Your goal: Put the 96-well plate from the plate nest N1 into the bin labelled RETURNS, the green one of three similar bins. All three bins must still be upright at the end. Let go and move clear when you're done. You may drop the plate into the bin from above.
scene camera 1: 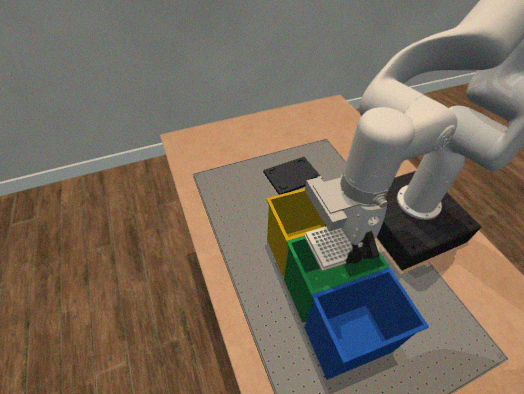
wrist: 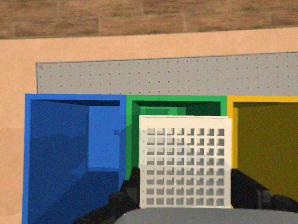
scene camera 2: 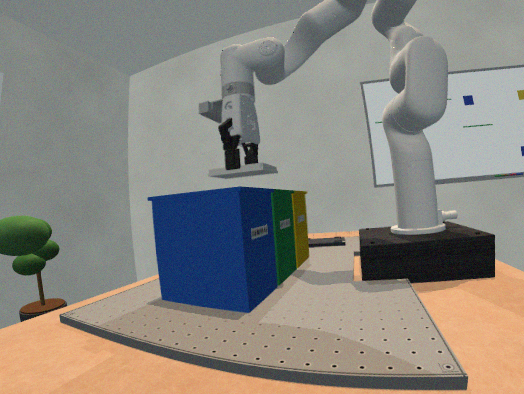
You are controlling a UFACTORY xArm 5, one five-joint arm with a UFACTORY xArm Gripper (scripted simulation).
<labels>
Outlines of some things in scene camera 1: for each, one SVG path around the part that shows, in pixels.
The gripper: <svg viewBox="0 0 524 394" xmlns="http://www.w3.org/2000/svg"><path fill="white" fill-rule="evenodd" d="M387 205L380 208L377 204L369 205L356 202L360 205L343 211L348 218L344 228L341 229L352 243L352 250L346 259L347 264L352 262L356 264L362 258L373 259L379 257L375 239L383 224Z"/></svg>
A white 96-well plate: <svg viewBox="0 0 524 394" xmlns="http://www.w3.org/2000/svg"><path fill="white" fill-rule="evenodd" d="M304 234L322 271L347 264L346 259L352 250L352 243L341 228L328 232L328 228L323 227Z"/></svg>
A yellow bin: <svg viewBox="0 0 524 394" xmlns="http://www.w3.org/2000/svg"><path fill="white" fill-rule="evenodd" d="M305 188L266 198L269 204L267 241L282 276L285 275L289 249L286 241L302 237L306 232L325 227L325 223L306 194Z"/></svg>
</labels>
